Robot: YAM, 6 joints.
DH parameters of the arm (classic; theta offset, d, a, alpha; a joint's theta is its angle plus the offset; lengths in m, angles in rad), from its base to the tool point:
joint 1: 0 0.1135 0.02 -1.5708
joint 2: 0 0 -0.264 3.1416
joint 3: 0.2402 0 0.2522 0
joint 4: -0.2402 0 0.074 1.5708
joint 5: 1.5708 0 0 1.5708
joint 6: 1.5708 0.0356 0 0
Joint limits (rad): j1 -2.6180..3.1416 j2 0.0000..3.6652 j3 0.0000..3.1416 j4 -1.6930..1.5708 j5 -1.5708..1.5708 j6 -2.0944..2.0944
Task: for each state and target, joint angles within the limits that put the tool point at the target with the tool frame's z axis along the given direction. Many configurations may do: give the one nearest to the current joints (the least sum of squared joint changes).
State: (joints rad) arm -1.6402 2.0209 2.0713 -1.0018 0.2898 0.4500
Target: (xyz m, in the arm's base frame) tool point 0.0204 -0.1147 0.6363 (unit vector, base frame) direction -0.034 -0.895 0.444
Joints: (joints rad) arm -1.3156 1.1682 2.0767 -0.4307 0.2619 0.4500
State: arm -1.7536 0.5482 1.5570 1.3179 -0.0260 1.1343
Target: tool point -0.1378 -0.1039 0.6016 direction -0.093 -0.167 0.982
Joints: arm -2.5121 1.2516 1.5512 1.0963 -0.0803 1.1343
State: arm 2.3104 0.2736 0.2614 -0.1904 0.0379 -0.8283
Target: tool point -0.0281 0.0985 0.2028 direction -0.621 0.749 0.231
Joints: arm 1.6540 0.0026 0.0019 0.2825 -0.5903 -0.8283
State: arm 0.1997 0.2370 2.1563 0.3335 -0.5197 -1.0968
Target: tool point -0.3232 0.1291 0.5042 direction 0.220 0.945 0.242
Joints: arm -0.2807 0.2951 2.0197 0.0517 -1.3210 -1.0968
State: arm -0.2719 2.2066 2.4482 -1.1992 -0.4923 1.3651
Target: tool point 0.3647 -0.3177 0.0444 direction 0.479 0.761 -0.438
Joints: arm -0.7813 2.8683 2.3993 -1.5221 -1.0705 1.3651
